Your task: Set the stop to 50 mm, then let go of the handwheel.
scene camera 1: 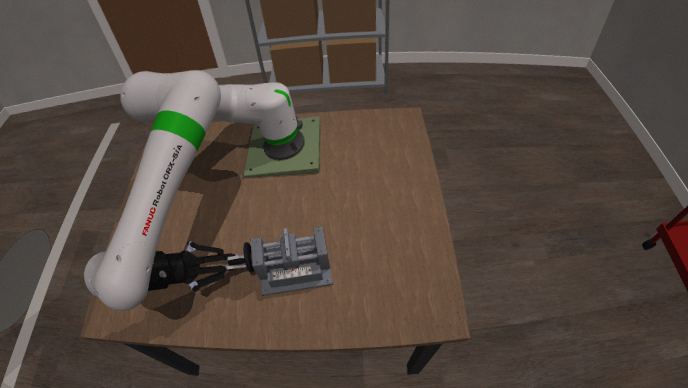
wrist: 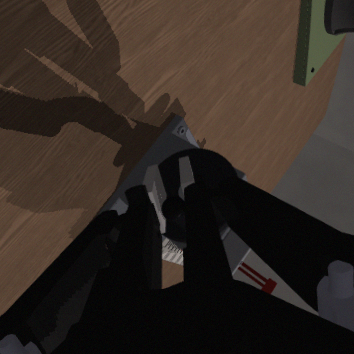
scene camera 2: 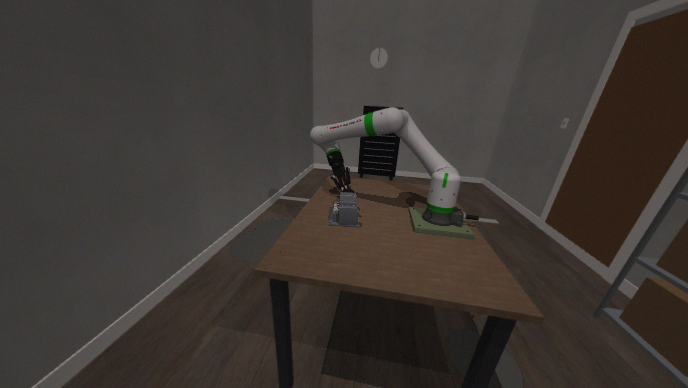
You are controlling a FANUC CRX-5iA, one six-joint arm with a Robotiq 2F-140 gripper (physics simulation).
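Frame: origin at the arm's base, x ahead, y left, z up, level; centimetres.
Seen in the pictures: gripper, between the fingertips: [scene camera 1: 244, 260] [wrist: 172, 176]; arm's base, origin of its link: [scene camera 1: 284, 144] [scene camera 2: 437, 219].
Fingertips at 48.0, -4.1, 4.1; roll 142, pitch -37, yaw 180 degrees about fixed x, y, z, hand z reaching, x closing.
Offsets run from my fingertips to a thing's middle, as dx, dy, dz. "spot": to the spot under its first point. Level surfaces: height alone.
The grey stop fixture [scene camera 1: 324, 252] [scene camera 2: 348, 215] [wrist: 162, 147] stands on the table, with its upright stop @(-2.7, +12.8, +4.7) [scene camera 1: 287, 243] between the end blocks on guide rods. A white scale @(spot: +3.2, +13.6, -0.5) [scene camera 1: 291, 273] [wrist: 172, 251] with a small red mark runs along its front; the reading is too small to tell. The black handwheel @(spot: +0.9, +2.4, +4.0) [scene camera 1: 248, 256] [wrist: 215, 161] is on the end facing my gripper. My gripper [scene camera 1: 239, 262] [scene camera 2: 344, 189] [wrist: 172, 176] is shut on the handwheel's knob @(+2.3, -0.8, +3.4) [wrist: 173, 207], one pale fingertip on each side. The fingers hide part of the wheel and scale.
The wooden table @(dz -6.1) [scene camera 1: 380, 200] [scene camera 2: 380, 250] also bears the green base plate [scene camera 1: 309, 150] [scene camera 2: 440, 230] [wrist: 320, 60] under my arm's base. A shelf unit [scene camera 1: 322, 37] stands behind the table, and part of a red cart [scene camera 1: 675, 245] shows at the right.
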